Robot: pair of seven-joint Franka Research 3 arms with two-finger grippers.
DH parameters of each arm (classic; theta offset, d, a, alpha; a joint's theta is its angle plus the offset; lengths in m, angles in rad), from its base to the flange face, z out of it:
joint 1: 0 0.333 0 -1.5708
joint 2: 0 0 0 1.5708
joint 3: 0 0.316 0.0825 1.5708
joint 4: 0 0 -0.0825 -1.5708
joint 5: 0 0.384 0 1.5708
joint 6: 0 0 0.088 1.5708
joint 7: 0 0.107 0 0
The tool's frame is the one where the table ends.
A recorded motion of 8 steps. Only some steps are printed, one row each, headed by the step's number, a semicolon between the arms.
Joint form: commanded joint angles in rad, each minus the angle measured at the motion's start. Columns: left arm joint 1, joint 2, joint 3, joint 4, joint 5, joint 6, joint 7; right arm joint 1, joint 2, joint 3, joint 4, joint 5, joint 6, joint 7.
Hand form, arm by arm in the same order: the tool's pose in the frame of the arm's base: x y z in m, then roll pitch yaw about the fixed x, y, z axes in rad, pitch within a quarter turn. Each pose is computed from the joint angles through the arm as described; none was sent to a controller.
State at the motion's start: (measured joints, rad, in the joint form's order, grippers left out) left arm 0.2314 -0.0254 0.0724 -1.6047 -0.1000 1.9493 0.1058; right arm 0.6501 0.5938 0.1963 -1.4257 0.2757 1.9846 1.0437
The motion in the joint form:
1: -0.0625 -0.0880 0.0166 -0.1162 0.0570 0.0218 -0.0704; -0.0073 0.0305 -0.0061 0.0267 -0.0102 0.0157 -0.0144
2: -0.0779 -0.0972 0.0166 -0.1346 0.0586 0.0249 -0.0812; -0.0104 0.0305 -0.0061 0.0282 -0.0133 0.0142 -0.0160
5: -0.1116 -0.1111 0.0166 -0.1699 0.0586 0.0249 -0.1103; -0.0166 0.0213 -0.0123 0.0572 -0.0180 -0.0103 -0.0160
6: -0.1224 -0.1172 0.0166 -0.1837 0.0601 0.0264 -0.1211; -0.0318 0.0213 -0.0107 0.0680 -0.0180 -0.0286 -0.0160
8: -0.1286 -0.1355 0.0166 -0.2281 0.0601 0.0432 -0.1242; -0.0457 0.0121 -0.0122 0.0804 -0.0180 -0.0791 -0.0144
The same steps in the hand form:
1: 0.5351 0.1413 0.6558 3.0983 -0.3643 0.2412; 0.4921 0.5250 0.3483 -2.9909 0.3189 -0.3201
2: 0.5344 0.1327 0.6519 3.0950 -0.3577 0.2370; 0.4940 0.5234 0.3488 -2.9914 0.3162 -0.3201
5: 0.5340 0.1138 0.6416 3.0835 -0.3347 0.2341; 0.5021 0.5192 0.3664 -2.9807 0.3037 -0.3211
6: 0.5332 0.1078 0.6380 3.0810 -0.3279 0.2342; 0.5092 0.5123 0.3702 -2.9853 0.3090 -0.3314
8: 0.5285 0.1038 0.6274 3.0787 -0.3183 0.2319; 0.5132 0.5031 0.3785 -3.0090 0.3233 -0.3396

